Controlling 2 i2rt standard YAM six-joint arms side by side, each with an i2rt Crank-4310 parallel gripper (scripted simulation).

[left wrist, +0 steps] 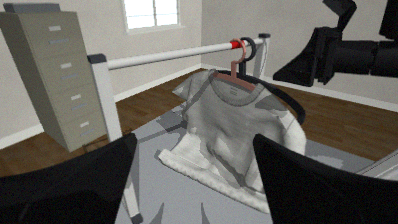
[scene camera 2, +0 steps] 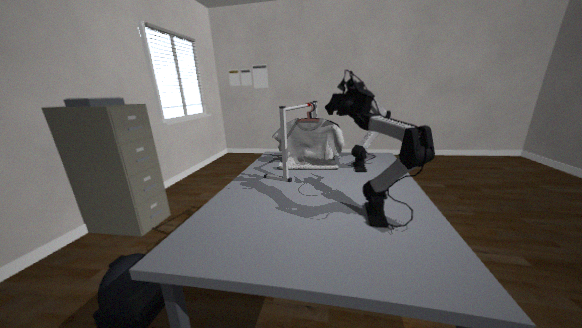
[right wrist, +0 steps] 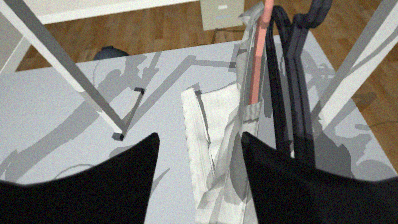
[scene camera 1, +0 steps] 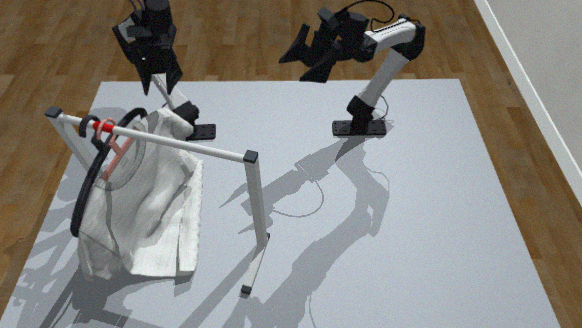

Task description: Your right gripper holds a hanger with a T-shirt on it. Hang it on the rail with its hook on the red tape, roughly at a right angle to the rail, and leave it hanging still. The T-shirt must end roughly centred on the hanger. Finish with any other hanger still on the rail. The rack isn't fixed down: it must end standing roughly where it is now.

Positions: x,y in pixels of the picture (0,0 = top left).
Labels:
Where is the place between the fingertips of my right gripper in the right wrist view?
200,135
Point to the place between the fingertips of my left gripper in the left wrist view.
At 195,136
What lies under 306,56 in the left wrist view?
My right gripper.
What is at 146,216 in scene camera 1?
A white T-shirt.

